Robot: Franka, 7 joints.
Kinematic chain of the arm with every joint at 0, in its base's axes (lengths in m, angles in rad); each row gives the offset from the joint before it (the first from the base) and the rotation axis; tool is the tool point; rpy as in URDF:
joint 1: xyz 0 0 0.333 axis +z
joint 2: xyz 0 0 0 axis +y
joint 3: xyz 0 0 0.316 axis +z
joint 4: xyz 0.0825 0 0 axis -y
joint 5: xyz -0.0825 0 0.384 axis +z
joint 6: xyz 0 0 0 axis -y
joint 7: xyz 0.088 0 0 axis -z
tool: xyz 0 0 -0.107 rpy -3.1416 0 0
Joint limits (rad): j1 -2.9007..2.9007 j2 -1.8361..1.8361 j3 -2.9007..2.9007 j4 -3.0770..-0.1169 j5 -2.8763..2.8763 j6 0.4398..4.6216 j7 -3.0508..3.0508
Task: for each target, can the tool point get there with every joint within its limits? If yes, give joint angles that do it. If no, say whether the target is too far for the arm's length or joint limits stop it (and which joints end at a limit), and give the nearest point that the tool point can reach.
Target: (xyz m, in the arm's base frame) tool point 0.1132 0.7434 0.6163
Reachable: yes | joints -2.1875 -0.6508 -2.3597 -1.2431 0.1899 3.1208 2.3723
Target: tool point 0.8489 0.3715 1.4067
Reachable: no: too far | nearest point 0.5135 0.2247 0.9825 | short by 0.560 m
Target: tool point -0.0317 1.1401 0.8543
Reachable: no: too far | nearest point -0.0217 0.7800 0.6896 | short by 0.396 m
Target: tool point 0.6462 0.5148 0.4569
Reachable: yes | joints 0.9380 1.0427 -0.5621 -0.9016 0.3039 3.1377 -1.9888
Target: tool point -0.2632 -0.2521 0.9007
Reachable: yes | joints 1.5243 -1.2620 0.7089 -1.6999 0.9379 3.8122 1.5814
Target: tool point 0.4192 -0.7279 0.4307
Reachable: yes | joints -1.4262 1.4449 1.5860 -0.5568 -0.2155 2.2545 0.9672
